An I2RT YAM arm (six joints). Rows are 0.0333 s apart.
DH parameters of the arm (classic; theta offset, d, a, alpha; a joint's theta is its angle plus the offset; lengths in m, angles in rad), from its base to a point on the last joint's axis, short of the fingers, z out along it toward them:
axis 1: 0 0.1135 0.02 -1.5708
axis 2: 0 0 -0.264 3.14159
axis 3: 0.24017 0 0.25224 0
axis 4: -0.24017 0 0.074 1.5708
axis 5: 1.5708 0 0 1.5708
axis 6: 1.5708 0.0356 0 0
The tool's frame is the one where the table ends.
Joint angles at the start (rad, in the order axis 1, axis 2, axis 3, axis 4, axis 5, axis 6):
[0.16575 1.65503 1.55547 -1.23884 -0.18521 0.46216]
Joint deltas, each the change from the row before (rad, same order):
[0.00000 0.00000 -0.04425 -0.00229 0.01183 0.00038]
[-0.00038 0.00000 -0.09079 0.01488 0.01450 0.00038]
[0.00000 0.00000 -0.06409 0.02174 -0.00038 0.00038]
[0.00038 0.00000 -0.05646 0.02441 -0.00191 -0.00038]
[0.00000 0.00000 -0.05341 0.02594 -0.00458 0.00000]
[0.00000 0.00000 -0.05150 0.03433 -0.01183 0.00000]
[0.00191 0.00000 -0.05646 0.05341 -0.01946 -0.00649]
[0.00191 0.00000 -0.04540 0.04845 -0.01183 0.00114]
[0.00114 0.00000 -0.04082 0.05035 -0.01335 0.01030]
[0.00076 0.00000 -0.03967 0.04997 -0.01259 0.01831]
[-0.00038 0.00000 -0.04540 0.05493 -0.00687 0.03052]
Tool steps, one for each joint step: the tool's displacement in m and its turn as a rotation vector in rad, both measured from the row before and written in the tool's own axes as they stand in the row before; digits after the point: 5 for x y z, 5 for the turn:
[0.00459 -0.00501 0.01078 0.03101 0.03571 0.00868]
[0.00816 -0.00908 0.02201 0.04641 0.06044 0.01330]
[0.00498 -0.00529 0.01571 0.01834 0.03758 0.00709]
[0.00418 -0.00437 0.01385 0.01244 0.02922 0.00436]
[0.00393 -0.00415 0.01305 0.00801 0.02630 0.00447]
[0.00326 -0.00350 0.01253 -0.00303 0.02042 0.00293]
[0.00278 -0.00275 0.01371 -0.01593 0.01163 -0.00780]
[0.00209 -0.00237 0.01087 -0.01175 0.00288 -0.00135]
[0.00155 -0.00214 0.00958 -0.01599 -0.00216 0.00715]
[0.00172 -0.00243 0.00909 -0.01572 -0.00298 0.01524]
[0.00229 -0.00378 0.01007 -0.01051 -0.00490 0.02864]

